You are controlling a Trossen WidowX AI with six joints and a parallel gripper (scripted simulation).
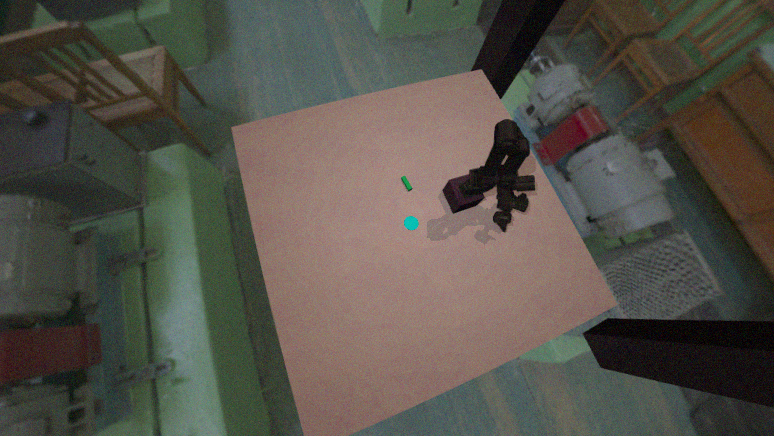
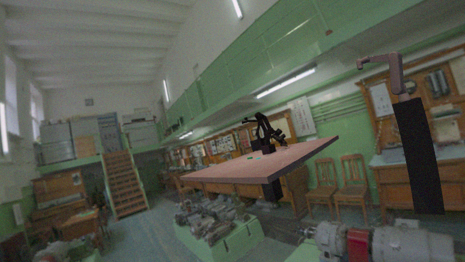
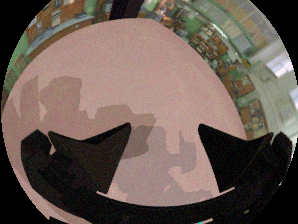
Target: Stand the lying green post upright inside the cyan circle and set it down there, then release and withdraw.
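My gripper tip is now 33 cm to the left of the green post, 30 cm short of it and 3 cm above it. The rest, counted from my gripper tip: cyan circle 35 cm ahead, 16 cm to the right, 4 cm below.
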